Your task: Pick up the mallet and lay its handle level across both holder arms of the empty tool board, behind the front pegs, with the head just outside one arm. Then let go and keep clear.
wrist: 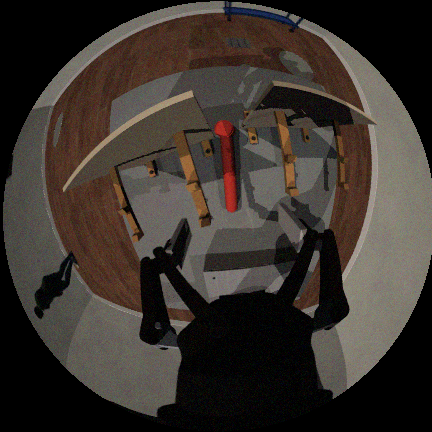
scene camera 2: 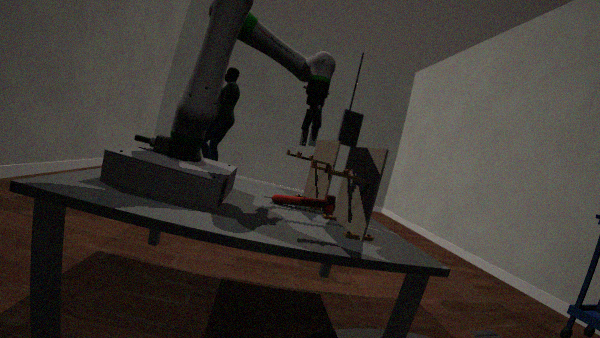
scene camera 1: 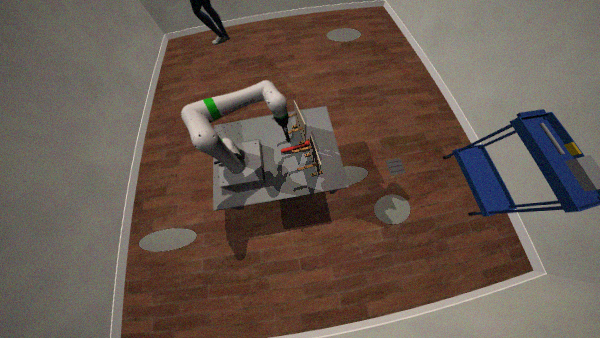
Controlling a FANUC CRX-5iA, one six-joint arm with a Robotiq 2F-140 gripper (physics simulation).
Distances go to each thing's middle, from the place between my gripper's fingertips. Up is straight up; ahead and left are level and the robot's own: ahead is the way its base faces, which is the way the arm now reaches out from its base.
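You'd find the red mallet (wrist: 224,129) 5 cm ahead of my hand and 1 cm to the right of it, and it's 22 cm below my hand as well.
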